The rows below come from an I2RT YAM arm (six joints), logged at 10 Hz.
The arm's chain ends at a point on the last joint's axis. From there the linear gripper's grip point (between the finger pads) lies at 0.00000 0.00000 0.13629 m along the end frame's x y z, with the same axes.
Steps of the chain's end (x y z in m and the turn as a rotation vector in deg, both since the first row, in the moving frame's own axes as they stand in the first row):
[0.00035 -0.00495 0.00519 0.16 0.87 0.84]
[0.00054 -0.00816 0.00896 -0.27 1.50 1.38]
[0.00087 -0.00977 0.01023 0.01 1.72 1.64]
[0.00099 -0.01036 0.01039 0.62 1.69 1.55]
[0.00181 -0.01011 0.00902 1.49 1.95 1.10]
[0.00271 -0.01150 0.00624 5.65 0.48 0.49]
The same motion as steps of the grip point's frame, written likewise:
[0.00242 -0.00532 0.00517 0.16 0.87 0.84]
[0.00410 -0.00747 0.00891 -0.27 1.50 1.38]
[0.00496 -0.00974 0.01017 0.01 1.72 1.64]
[0.00503 -0.01178 0.01032 0.62 1.69 1.55]
[0.00648 -0.01361 0.00890 1.49 1.95 1.10]
[0.00391 -0.02491 0.00557 5.65 0.48 0.49]

